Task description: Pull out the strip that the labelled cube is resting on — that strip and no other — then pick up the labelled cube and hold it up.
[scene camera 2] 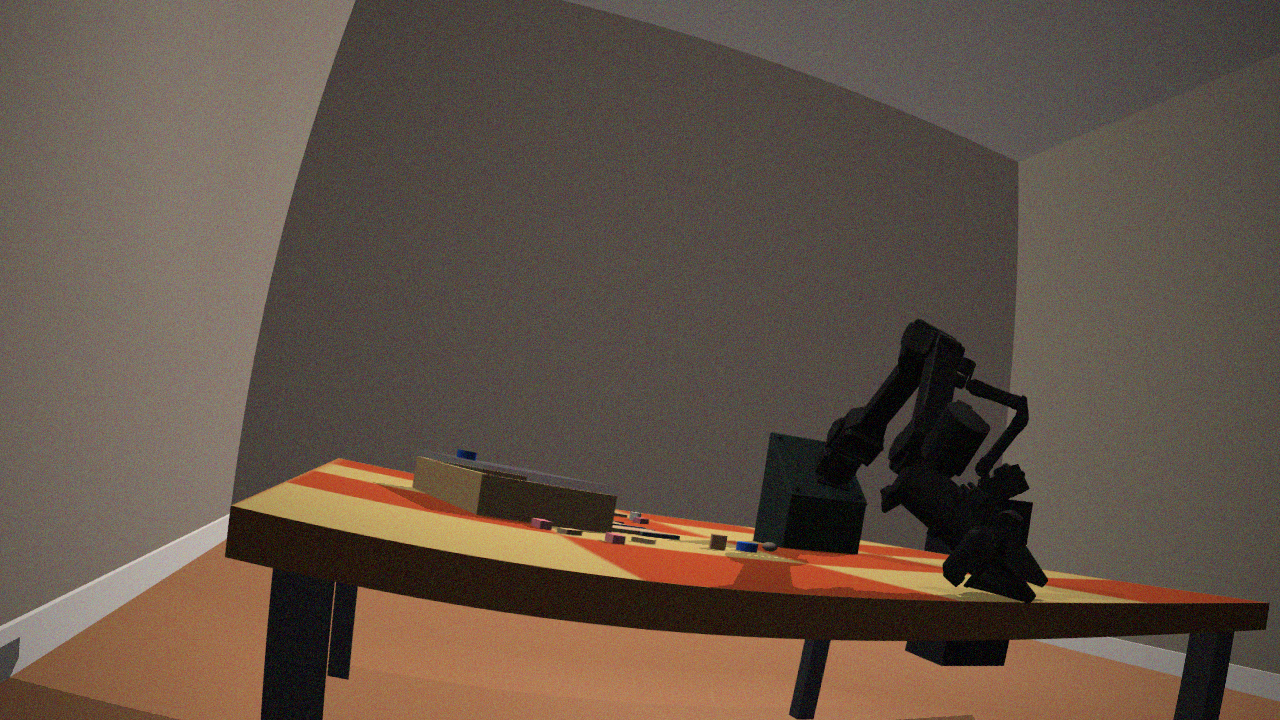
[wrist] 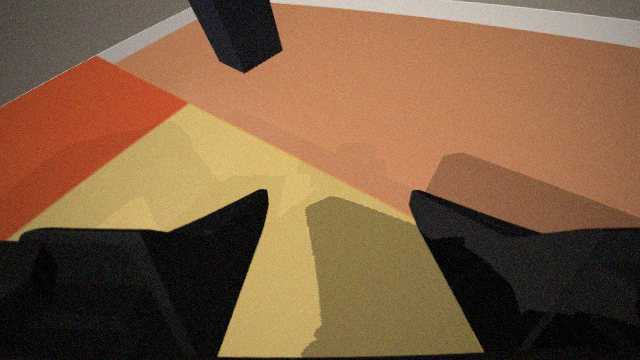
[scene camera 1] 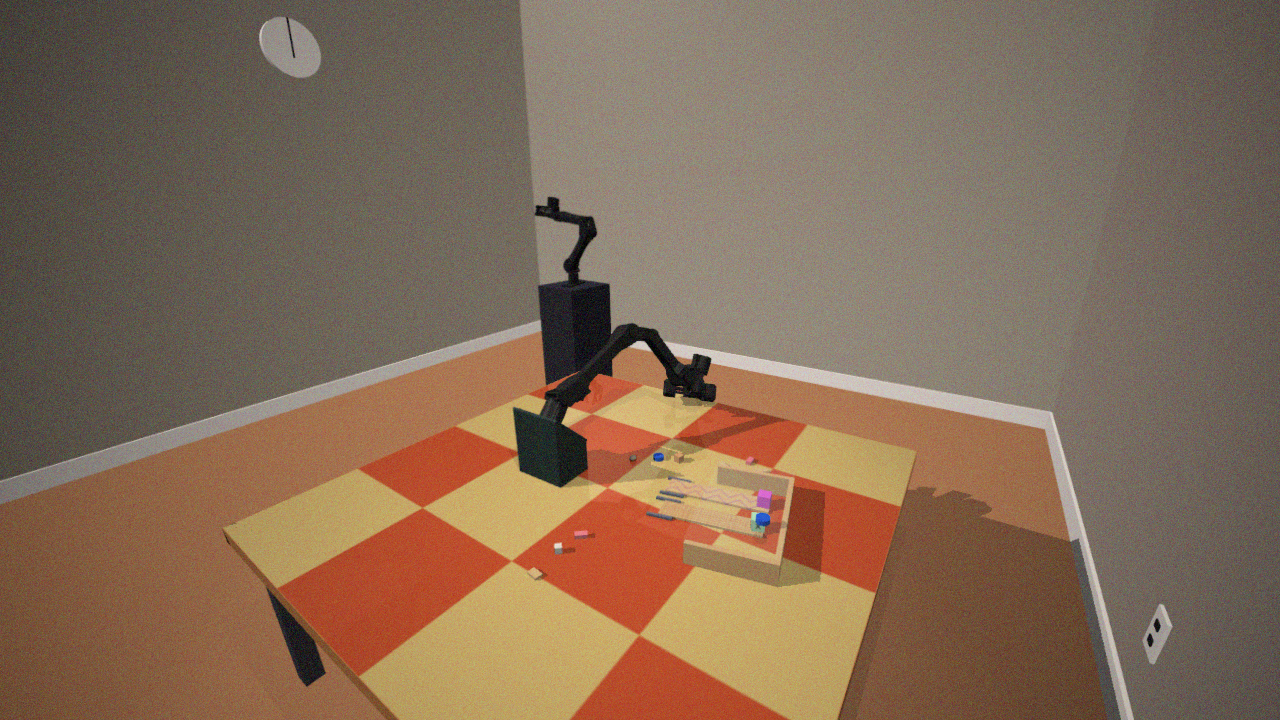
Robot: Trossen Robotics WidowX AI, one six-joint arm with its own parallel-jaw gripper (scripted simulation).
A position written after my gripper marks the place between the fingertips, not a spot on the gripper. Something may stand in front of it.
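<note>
Gripper state: open, with nothing held by my gripper (scene camera 2: pixel 1039 591), which is also visible at (wrist: pixel 339 197).
</note>
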